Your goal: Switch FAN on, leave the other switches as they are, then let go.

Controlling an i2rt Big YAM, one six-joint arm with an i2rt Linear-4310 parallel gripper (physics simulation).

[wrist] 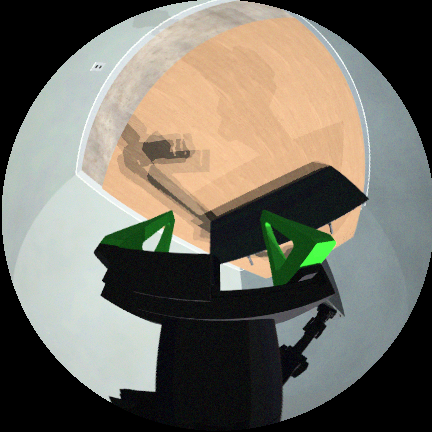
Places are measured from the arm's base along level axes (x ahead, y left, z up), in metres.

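Pixels of known places: gripper, fingertip midpoint: [217, 214]; arm's base, link origin: [326, 309].
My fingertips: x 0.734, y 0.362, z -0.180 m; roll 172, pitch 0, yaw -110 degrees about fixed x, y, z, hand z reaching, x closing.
Ahead of a thing's pixels: the offset from my fingertips to its top centre. Level surfaces: height alone.
The switch box [295, 205] shows as a long dark block on the wooden table, right of centre in the wrist view. Its dark back or top side faces the camera. Two thin grey switch levers stick out past its lower edge, one lever {dx -0.424, dy +0.007, dz -0.111 m} [251, 260] near the left end and another lever {dx -0.347, dy -0.344, dz -0.111 m} [330, 228] further right. Their labels and positions cannot be read, so I cannot tell which is FAN. My gripper [217, 214] is open and empty, with its green fingers wide apart. The right finger overlaps the box in the view and hides part of its lower edge.
The wooden table top {dz -0.243 m} [300, 100] fills the upper middle, with shadows of the arm on it. A mottled grey strip [120, 95] runs along its left and upper side, edged in white. A wall socket [98, 66] is at the upper left. A dark jointed shape [300, 345] shows at the lower right.
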